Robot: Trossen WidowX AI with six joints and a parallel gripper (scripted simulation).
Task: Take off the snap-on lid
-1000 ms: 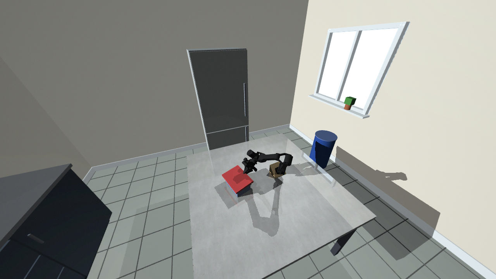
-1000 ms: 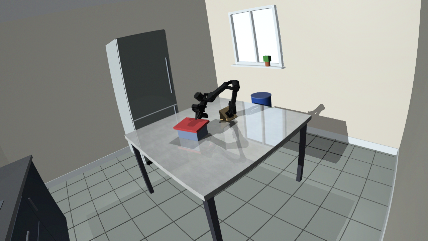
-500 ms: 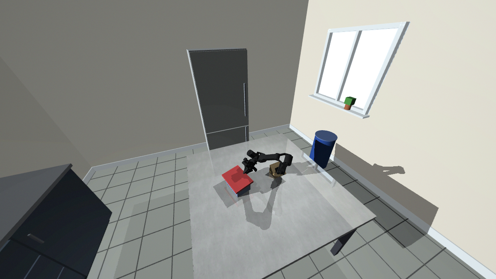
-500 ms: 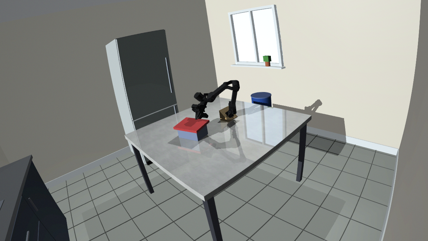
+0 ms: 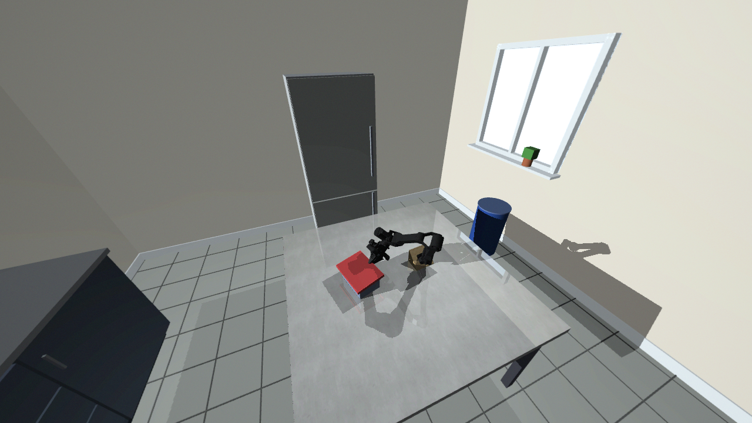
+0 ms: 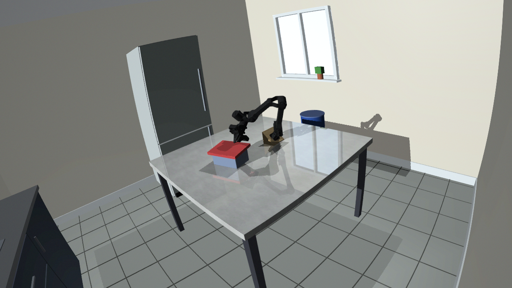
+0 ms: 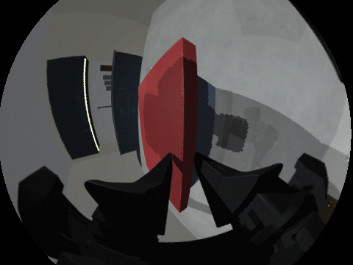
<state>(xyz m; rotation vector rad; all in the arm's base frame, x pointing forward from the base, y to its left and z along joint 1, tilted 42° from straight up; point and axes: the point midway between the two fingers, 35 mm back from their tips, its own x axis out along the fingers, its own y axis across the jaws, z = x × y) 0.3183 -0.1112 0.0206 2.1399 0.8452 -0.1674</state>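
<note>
Now: the red lid 8 cm ahead of my gripper tip and 1 cm to the left of it. Also, from my gripper tip: blue-grey storage box (7 cm ahead, 6 cm below, 1 cm to the left).
</note>
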